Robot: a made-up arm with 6 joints. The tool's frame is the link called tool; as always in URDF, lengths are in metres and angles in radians. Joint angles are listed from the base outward. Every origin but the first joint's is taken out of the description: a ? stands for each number. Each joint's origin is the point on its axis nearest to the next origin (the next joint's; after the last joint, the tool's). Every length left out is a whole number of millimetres.
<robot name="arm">
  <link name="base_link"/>
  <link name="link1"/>
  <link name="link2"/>
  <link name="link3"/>
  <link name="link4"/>
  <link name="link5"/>
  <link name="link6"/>
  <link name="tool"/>
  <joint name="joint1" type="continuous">
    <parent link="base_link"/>
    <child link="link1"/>
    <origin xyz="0 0 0.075"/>
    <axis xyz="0 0 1"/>
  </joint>
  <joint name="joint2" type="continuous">
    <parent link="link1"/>
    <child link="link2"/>
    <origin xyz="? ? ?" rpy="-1.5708 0 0"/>
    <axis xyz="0 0 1"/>
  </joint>
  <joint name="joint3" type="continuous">
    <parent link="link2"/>
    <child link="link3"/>
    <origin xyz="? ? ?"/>
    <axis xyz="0 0 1"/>
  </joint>
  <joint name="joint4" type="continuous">
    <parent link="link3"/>
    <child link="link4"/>
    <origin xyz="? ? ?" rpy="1.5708 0 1.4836"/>
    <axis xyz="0 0 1"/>
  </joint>
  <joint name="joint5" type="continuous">
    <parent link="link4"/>
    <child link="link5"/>
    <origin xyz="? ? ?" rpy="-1.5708 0 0"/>
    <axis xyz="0 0 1"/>
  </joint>
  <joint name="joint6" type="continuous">
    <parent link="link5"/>
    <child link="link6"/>
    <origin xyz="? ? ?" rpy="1.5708 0 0"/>
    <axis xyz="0 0 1"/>
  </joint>
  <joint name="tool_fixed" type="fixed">
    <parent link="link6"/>
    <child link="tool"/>
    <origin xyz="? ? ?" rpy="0 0 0"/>
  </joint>
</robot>
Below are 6 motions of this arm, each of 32 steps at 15 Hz.
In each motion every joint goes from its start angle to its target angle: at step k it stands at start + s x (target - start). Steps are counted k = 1, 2, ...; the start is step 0. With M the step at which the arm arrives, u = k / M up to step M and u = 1 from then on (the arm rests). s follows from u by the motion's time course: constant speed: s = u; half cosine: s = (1 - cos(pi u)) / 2; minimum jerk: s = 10 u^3 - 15 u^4 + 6 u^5.
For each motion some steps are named. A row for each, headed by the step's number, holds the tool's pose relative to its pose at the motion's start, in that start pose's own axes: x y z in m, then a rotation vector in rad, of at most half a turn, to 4 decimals.
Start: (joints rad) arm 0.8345 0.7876 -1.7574 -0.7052 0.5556 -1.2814
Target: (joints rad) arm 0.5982 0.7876 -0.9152 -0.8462 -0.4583 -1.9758
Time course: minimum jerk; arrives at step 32
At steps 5, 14, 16, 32:
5: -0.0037 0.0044 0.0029 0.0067 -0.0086 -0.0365
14: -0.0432 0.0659 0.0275 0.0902 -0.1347 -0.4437
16: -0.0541 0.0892 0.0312 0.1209 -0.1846 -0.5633
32: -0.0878 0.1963 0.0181 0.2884 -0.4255 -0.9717

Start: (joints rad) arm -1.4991 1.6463 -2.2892 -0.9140 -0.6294 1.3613
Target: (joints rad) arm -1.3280 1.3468 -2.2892 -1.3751 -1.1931 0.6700
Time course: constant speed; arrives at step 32
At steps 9, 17, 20, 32:
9: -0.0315 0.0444 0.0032 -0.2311 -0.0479 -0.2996
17: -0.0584 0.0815 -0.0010 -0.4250 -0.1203 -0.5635
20: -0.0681 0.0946 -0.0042 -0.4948 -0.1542 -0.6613
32: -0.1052 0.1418 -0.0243 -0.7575 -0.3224 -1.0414

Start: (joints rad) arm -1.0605 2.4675 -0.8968 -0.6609 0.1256 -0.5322
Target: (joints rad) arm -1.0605 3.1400 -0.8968 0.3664 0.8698 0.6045
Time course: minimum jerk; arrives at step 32
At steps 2, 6, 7, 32:
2: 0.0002 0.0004 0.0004 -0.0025 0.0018 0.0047
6: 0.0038 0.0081 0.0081 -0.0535 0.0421 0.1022
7: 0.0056 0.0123 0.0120 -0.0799 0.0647 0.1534
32: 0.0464 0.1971 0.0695 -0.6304 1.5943 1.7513

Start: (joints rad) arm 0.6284 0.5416 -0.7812 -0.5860 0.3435 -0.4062
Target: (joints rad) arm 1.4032 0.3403 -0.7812 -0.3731 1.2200 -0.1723
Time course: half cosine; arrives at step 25
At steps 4, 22, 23, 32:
4: -0.0014 0.0033 -0.0036 -0.0437 0.0022 0.0301
22: 0.0078 0.0387 -0.0681 -0.7865 0.1020 0.2154
23: 0.0087 0.0390 -0.0695 -0.8031 0.1054 0.2130
32: 0.0094 0.0393 -0.0706 -0.8166 0.1082 0.2109

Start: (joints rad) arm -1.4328 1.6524 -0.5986 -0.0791 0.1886 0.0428
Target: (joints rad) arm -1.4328 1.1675 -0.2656 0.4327 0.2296 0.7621
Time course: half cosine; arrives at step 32
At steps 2, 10, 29, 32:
2: 0.0005 0.0001 -0.0008 -0.0009 -0.0010 0.0118
10: 0.0119 0.0017 -0.0169 -0.0240 -0.0220 0.2716
29: 0.0605 0.0089 -0.0581 -0.1686 -0.0535 1.1856
32: 0.0620 0.0091 -0.0589 -0.1741 -0.0530 1.2113

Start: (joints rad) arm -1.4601 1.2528 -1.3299 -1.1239 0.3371 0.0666
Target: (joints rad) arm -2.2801 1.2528 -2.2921 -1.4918 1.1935 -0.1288
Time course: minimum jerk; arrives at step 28
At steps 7, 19, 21, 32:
7: 0.0112 -0.0406 -0.0038 0.1437 0.1148 -0.0257
19: 0.0424 -0.2369 -0.1745 1.1233 0.9680 -0.0488
21: 0.0357 -0.2447 -0.2059 1.2503 1.0706 -0.0257
32: 0.0244 -0.2479 -0.2418 1.3997 1.1831 0.0107

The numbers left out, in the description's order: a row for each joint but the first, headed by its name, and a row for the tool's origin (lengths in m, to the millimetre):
joint2: 0 0 0
joint3: -0.241 -0.033 0
joint4: 0.252 -0.044 0
joint5: 0 0 0
joint6: 0 -0.071 0
tool: 0 0 0

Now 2 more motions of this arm.
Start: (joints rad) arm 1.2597 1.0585 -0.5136 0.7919 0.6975 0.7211
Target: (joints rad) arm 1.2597 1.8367 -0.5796 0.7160 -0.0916 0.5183
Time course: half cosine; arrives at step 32
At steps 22, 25, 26, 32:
22: -0.0788 -0.0264 0.0979 0.1762 -0.3884 -0.0633
25: -0.0882 -0.0356 0.1103 0.2095 -0.4379 -0.0900
26: -0.0906 -0.0382 0.1135 0.2187 -0.4509 -0.0979
32: -0.0973 -0.0463 0.1226 0.2456 -0.4874 -0.1223

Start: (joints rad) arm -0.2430 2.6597 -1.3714 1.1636 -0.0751 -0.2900
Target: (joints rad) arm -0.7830 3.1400 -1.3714 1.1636 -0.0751 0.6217
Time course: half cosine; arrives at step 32
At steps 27, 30, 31, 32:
27: 0.0462 -0.2276 0.0734 0.5147 0.0441 1.3129
30: 0.0530 -0.2374 0.0745 0.5439 0.0407 1.3814
31: 0.0540 -0.2388 0.0746 0.5482 0.0401 1.3914
32: 0.0544 -0.2392 0.0747 0.5496 0.0400 1.3947

